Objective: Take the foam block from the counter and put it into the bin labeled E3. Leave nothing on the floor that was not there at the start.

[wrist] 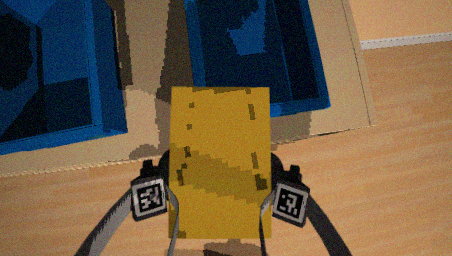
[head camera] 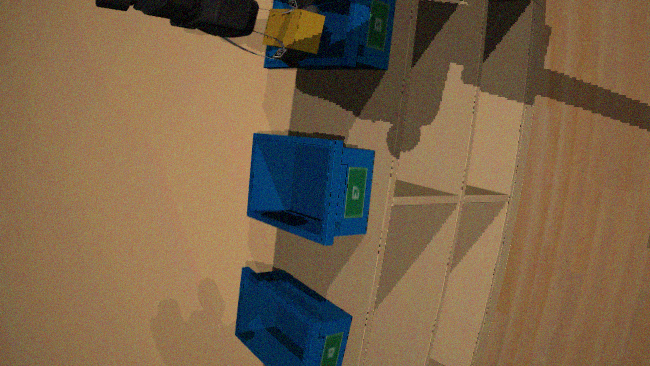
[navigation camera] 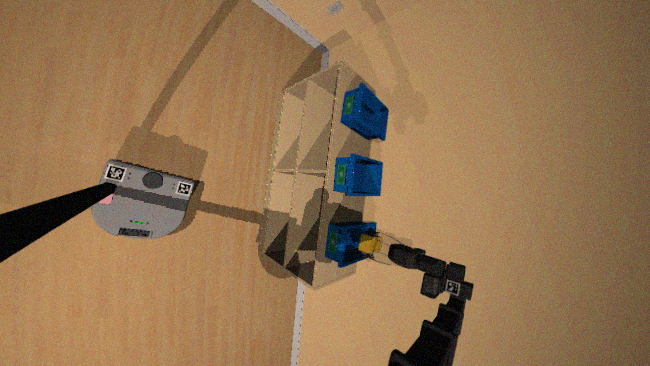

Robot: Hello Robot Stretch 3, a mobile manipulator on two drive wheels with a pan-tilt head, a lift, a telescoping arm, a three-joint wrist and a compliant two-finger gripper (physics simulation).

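Places are measured from the robot's base along level axes (x up, y right, z ahead), in millimetres.
Pixels of known places: gripper, between the fingertips: [wrist: 221, 167] [head camera: 309, 33] [navigation camera: 364, 241]; robot's base, origin of its link: [navigation camera: 152, 179].
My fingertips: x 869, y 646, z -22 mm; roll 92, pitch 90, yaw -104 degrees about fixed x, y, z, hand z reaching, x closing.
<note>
For each thing: its top centre in the pictures, then the offset to it from my fingertips.
- yellow foam block, centre of its top: [wrist: 220, 161] [head camera: 280, 27] [navigation camera: 376, 245] dx +49, dy +7, dz +1 mm
- right-hand blue bin, centre of its top: [wrist: 250, 21] [head camera: 306, 21] [navigation camera: 360, 243] dx -138, dy +216, dz -38 mm
- middle blue bin, centre of its top: [wrist: 36, 53] [head camera: 284, 183] [navigation camera: 368, 177] dx -138, dy +161, dz +306 mm
- third blue bin, centre of its top: [head camera: 268, 330] [navigation camera: 375, 113] dx -138, dy +105, dz +649 mm
The yellow foam block [head camera: 306, 31] [navigation camera: 369, 243] [wrist: 220, 125] is held upright between the fingertips of my gripper [head camera: 286, 31] [navigation camera: 374, 245] [wrist: 221, 167], which is shut on it. Block and gripper are above the shelf top. In the wrist view the block covers the lower left corner of the right-hand blue bin [head camera: 364, 56] [navigation camera: 350, 259] [wrist: 302, 108]. In the head and navigation views it overlaps that bin's wall side. Its green label [head camera: 378, 25] [navigation camera: 333, 243] is too blurred to read surely as E3. The block's height above the rim is unclear.
The middle blue bin [head camera: 330, 200] [navigation camera: 371, 193] [wrist: 102, 90] and a third blue bin [head camera: 325, 310] [navigation camera: 367, 127] stand on the same shelf unit [head camera: 425, 200] [navigation camera: 330, 172] [wrist: 345, 120], against the wall. My grey base [navigation camera: 165, 212] stands on the wooden floor in front.
</note>
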